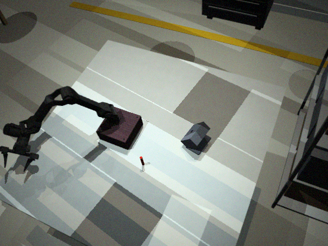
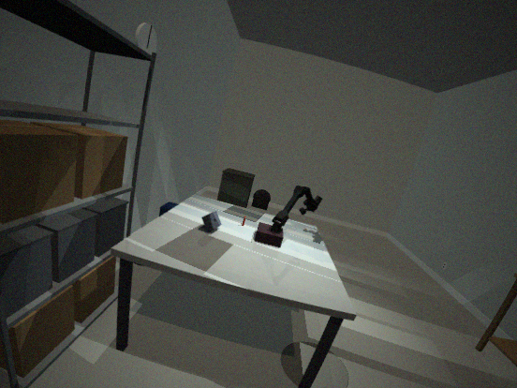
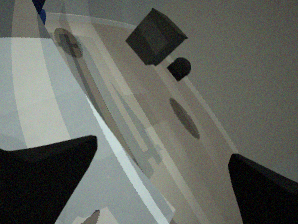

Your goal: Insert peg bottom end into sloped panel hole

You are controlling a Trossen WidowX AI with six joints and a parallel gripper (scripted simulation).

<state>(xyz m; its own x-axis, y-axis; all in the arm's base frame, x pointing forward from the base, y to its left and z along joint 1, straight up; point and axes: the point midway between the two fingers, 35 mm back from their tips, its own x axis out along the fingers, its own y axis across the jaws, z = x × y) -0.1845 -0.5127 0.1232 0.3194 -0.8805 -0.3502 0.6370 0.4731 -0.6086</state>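
My gripper tip is now 450 mm short of the red peg, 430 mm to the right of it and 140 mm above it. Also, from my gripper tip: grey sloped panel block (710 mm to the left, 620 mm ahead, 130 mm below).
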